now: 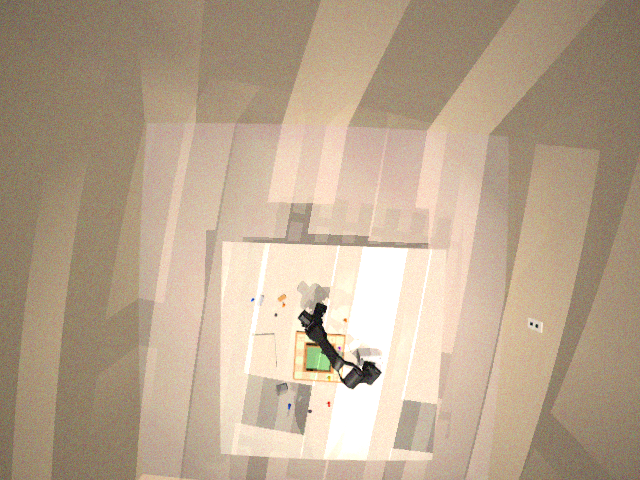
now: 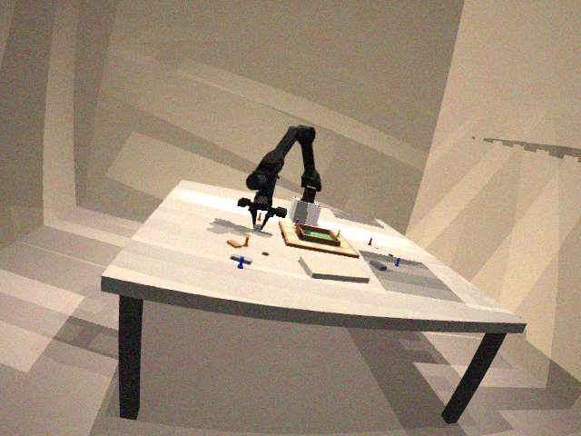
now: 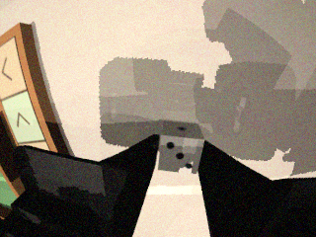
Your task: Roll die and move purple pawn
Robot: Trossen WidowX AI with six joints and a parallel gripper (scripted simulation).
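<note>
Now: the purple pawn 16 cm behind my gripper tip, 16 cm to the left of it and 2 cm above it. Also, from my gripper tip: green tray (6 cm behind, 24 cm to the left); orange block (21 cm ahead, 6 cm to the right); white die (right at my gripper tip).
</note>
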